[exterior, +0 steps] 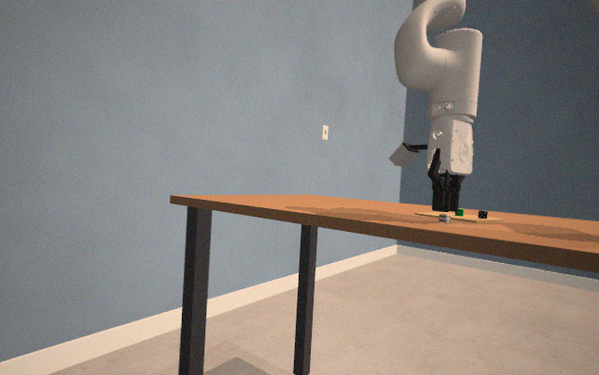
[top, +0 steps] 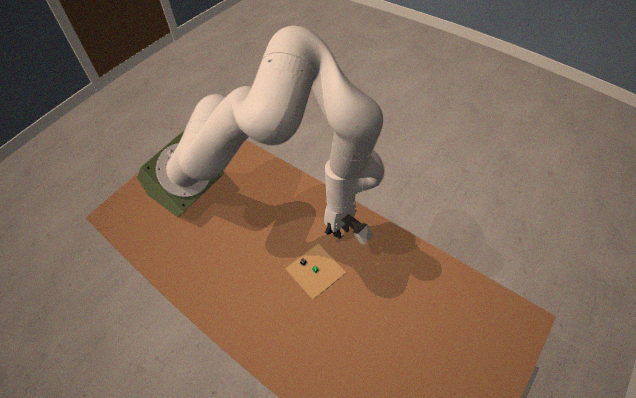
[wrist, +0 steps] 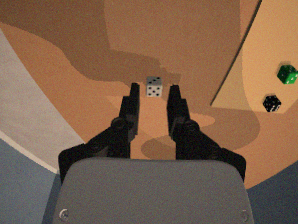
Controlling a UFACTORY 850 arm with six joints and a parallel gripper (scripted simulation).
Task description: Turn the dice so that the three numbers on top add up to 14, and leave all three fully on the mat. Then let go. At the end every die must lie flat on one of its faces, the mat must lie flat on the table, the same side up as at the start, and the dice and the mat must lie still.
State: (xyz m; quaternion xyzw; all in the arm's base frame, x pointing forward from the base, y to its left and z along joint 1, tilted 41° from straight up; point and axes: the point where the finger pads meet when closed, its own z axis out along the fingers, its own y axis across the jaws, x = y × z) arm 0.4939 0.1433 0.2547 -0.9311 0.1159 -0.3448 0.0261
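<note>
Now: hand 3 cm above the white die. The rest, counted from my hand: black die (15 cm to the right, 5 cm behind, 3 cm below); green die (15 cm to the right, 3 cm below); mat (15 cm to the right, 4 cm below).
</note>
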